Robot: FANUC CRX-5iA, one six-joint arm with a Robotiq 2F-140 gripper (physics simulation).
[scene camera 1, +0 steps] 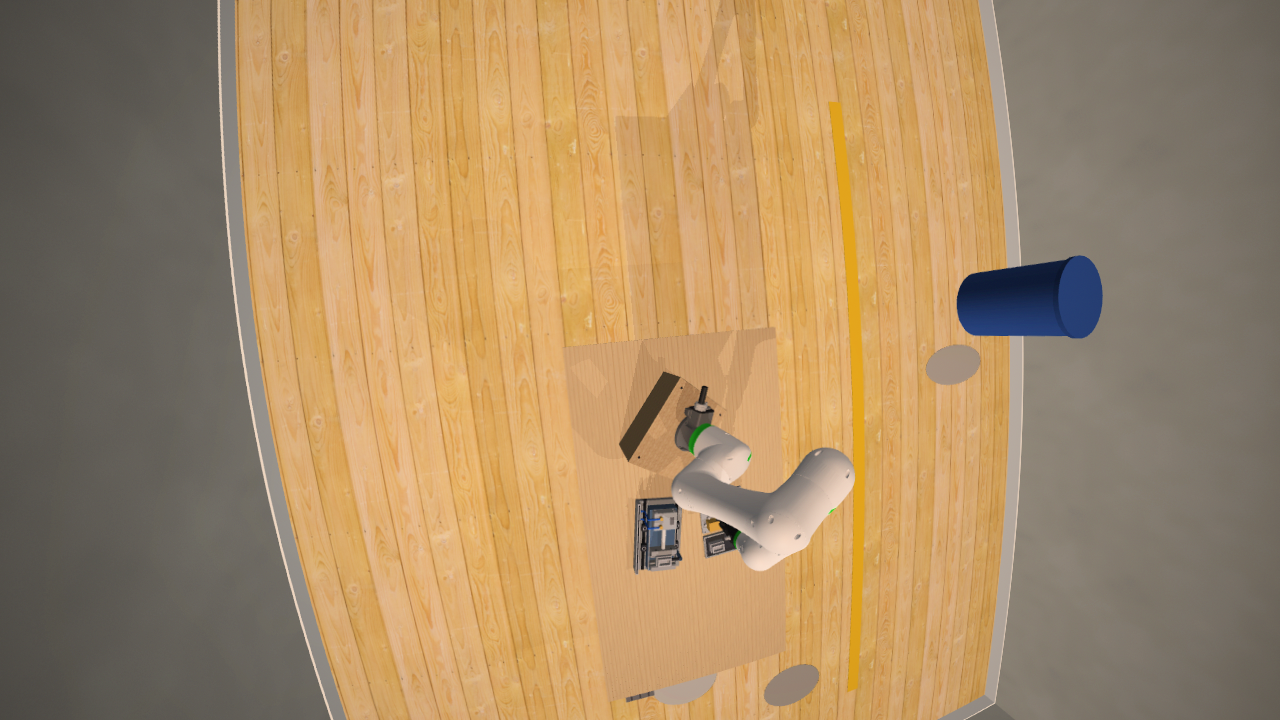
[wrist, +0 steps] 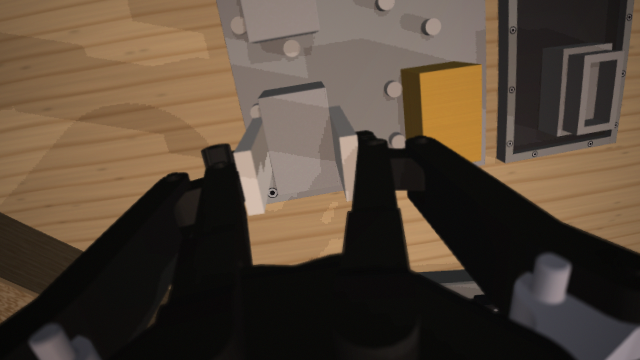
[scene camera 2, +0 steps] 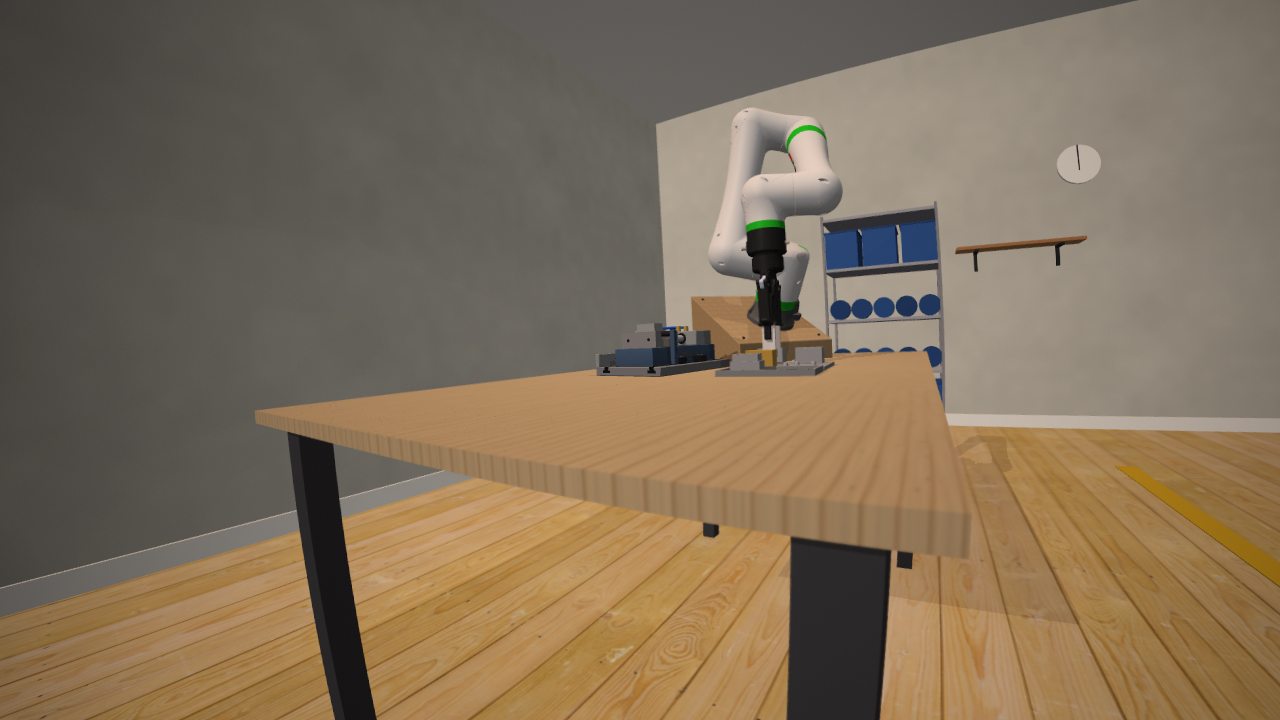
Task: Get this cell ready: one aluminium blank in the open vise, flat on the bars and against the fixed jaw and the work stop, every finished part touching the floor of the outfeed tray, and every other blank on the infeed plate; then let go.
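Seen in the pictures: gripper, fingertip midpoint: (wrist: pixel 299 135); arm's base, origin of the base link: (scene camera 1: pixel 690 431).
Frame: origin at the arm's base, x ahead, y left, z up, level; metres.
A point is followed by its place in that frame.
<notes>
My gripper (wrist: pixel 299 135) {x 0.313, y 0.186, z -0.094 m} (scene camera 2: pixel 771 338) {x 0.313, y 0.186, z -0.094 m} is shut on a grey aluminium blank (wrist: pixel 296 112) {x 0.309, y 0.203, z -0.078 m}, its pale pads along the two long sides. The blank is at the near corner of the grey infeed plate (wrist: pixel 360 65) {x 0.348, y 0.232, z -0.114 m}; whether it touches the plate is unclear. Another grey blank (wrist: pixel 280 17) {x 0.295, y 0.252, z -0.079 m} lies farther up the plate among round pegs. In the wrist view, the outfeed tray (wrist: pixel 506 120) {x 0.461, y 0.210, z -0.111 m} is on the right, with grey pocketed parts (wrist: pixel 597 126) {x 0.511, y 0.219, z -0.082 m} inside, overlapping in view; their contact with its floor is unclear. The vise (scene camera 2: pixel 640 356) {x 0.583, y 0.016, z -0.080 m} stands beside the plate; its inside cannot be made out.
A yellow block (wrist: pixel 450 115) {x 0.400, y 0.212, z -0.079 m} (scene camera 2: pixel 769 357) {x 0.414, y 0.238, z -0.094 m} is on the infeed plate, right of the right finger in the wrist view. A wooden slanted block (scene camera 1: pixel 651 416) {x -0.049, y -0.164, z 0.045 m} stands near the robot base on the table (scene camera 1: pixel 689 626) {x 0.904, y 0.193, z -0.123 m}. The white arm (scene camera 1: pixel 729 505) {x 0.072, y -0.054, z 0.473 m} reaches over the plate area.
</notes>
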